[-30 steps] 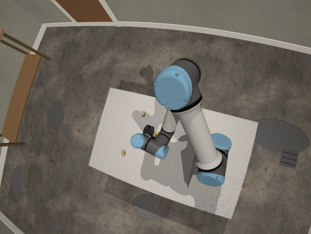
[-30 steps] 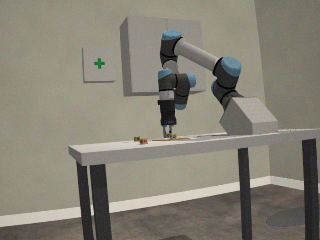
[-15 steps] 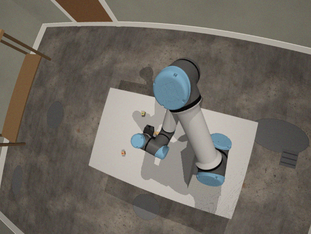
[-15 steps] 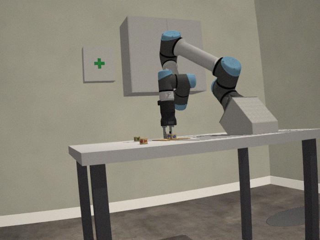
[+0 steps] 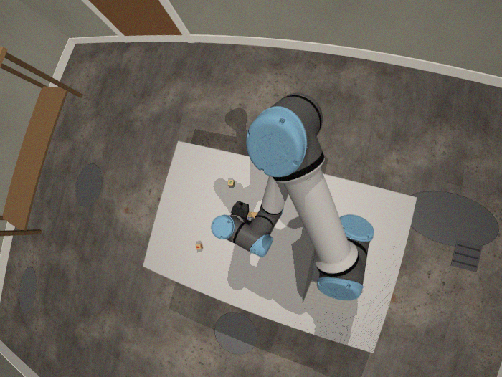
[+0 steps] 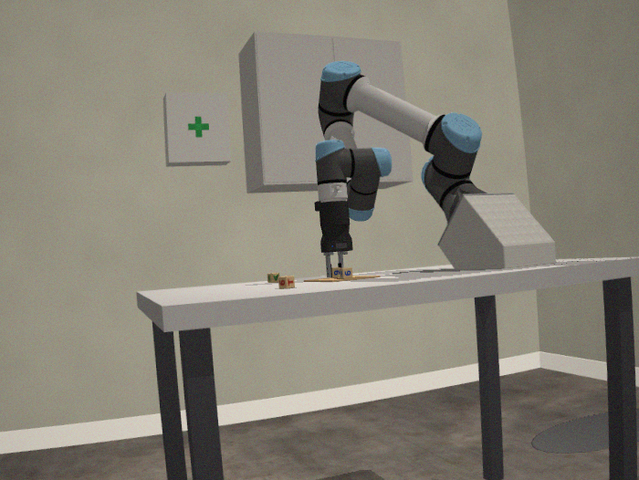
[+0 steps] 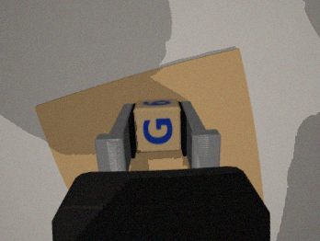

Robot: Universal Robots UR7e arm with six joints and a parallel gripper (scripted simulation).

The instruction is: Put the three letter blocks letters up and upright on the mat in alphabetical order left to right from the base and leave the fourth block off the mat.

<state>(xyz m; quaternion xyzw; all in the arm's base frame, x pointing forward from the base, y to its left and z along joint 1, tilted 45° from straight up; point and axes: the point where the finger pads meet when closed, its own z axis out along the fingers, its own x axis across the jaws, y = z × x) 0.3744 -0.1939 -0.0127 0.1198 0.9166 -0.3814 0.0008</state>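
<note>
Right now my hand is 4 cm to the right of the tan mat, 2 cm above it and 1 cm short of it. Also, from my hand: red-marked block (23 cm ahead, 16 cm to the left, 1 cm below).
</note>
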